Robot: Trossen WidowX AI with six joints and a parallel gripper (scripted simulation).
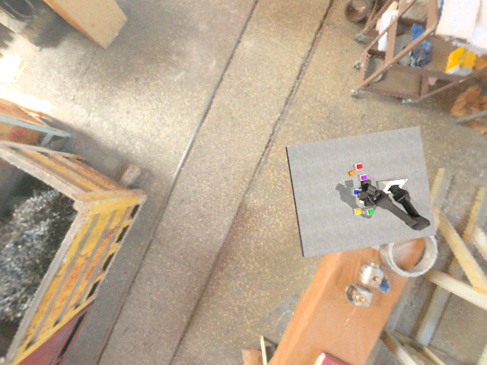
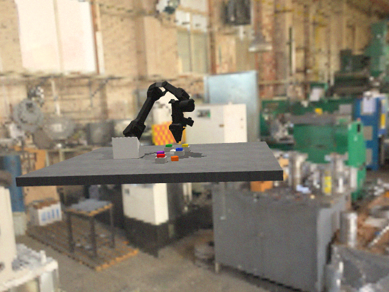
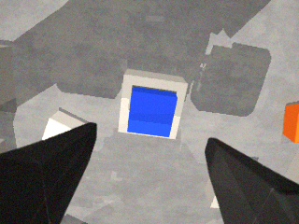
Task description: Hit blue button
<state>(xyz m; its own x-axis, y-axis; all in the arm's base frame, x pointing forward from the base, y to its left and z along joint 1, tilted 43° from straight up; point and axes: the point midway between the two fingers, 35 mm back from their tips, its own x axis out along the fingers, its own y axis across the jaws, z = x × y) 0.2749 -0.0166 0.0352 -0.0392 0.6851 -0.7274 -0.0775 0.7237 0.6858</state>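
My gripper tip is 40 mm above the blue button. The rest, counted from my gripper tip: white block 50 mm behind, 70 mm to the left, 60 mm below; then yellow button 150 mm to the left, 40 mm below; then purple button 70 mm behind, 110 mm to the right, 40 mm below.
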